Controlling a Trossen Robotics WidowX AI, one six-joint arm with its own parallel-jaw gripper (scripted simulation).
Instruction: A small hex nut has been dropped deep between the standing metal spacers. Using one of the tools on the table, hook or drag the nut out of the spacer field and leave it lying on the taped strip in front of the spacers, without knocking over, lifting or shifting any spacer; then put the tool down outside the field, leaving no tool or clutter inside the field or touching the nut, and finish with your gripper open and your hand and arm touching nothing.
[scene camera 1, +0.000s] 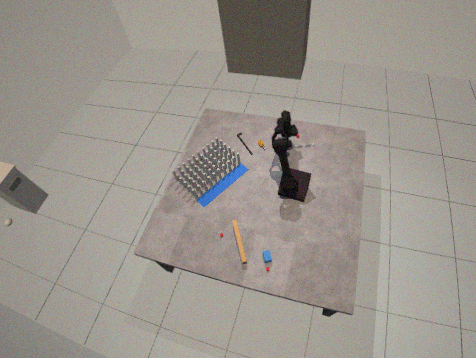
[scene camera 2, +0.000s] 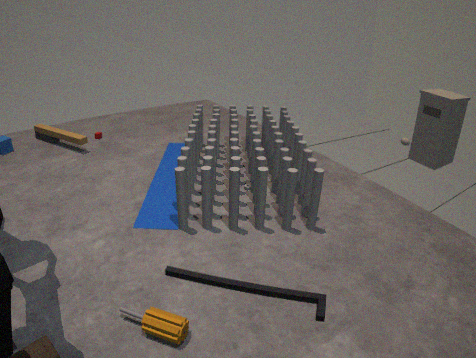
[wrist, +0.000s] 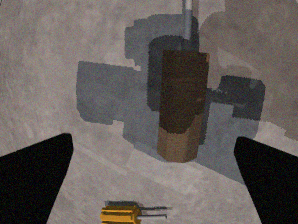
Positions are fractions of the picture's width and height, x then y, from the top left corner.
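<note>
Black L-shaped hook (scene camera 2: 0.67, 0.84) visible; in the wrist view, it is out of frame. Blue taped strip (scene camera 2: 0.34, 0.59) visible. My gripper (wrist: 0.53, 0.65) open, holding nothing.
</note>
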